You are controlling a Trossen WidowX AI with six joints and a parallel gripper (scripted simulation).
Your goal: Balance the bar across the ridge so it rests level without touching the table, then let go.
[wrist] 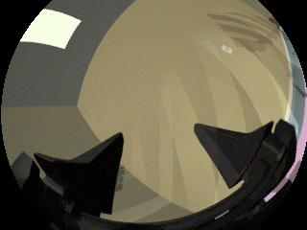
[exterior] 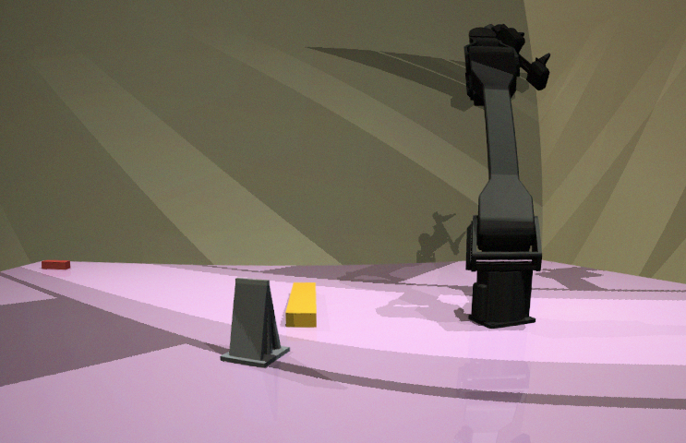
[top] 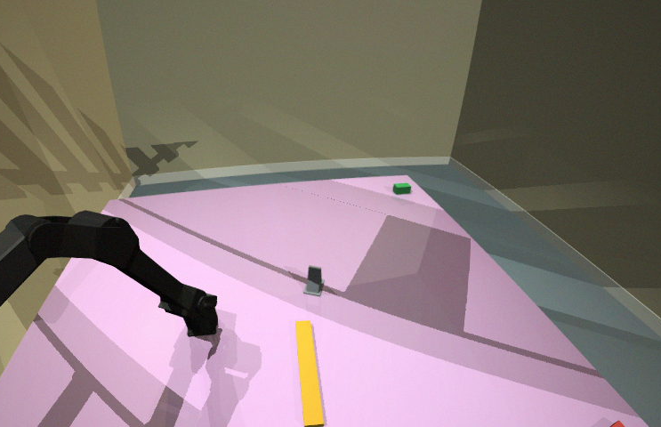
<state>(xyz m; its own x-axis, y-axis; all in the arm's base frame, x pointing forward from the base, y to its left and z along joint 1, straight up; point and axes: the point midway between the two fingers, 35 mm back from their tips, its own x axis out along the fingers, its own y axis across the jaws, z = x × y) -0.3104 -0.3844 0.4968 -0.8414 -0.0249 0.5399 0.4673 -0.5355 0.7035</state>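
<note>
The yellow bar lies 550 mm ahead of my gripper tip, 510 mm below it and 230 mm to the left of it. From my gripper tip the other things lie so: small red block (1080 mm ahead, 510 mm below, 110 mm to the right); then small green block (1080 mm ahead, 890 mm to the left, 500 mm below).
</note>
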